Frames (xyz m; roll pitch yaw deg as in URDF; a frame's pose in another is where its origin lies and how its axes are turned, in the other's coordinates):
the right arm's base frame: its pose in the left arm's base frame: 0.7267 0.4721 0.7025 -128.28 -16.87 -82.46
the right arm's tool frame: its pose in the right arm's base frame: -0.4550 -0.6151 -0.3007 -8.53 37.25 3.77
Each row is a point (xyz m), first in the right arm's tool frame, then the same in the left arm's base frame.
Working: the right arm's tool frame: its pose in the left arm's base frame: 0.7878 1.1153 1.2108 -121.55 -33.37 -119.89

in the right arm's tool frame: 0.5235 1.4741 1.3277
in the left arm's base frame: 0.3476 -0.3736 -0.1305
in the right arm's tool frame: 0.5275 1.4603 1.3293
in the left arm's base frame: 0.3564 -0.3756 -0.1192
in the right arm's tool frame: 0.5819 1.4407 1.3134
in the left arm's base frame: 0.3378 -0.4014 -0.0684
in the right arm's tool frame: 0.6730 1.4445 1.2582
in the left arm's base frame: 0.2644 -0.4307 0.0031
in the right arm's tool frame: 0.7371 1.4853 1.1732
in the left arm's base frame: 0.1590 -0.4258 0.0465
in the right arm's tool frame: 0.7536 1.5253 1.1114
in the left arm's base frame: 0.0879 -0.4019 0.0541
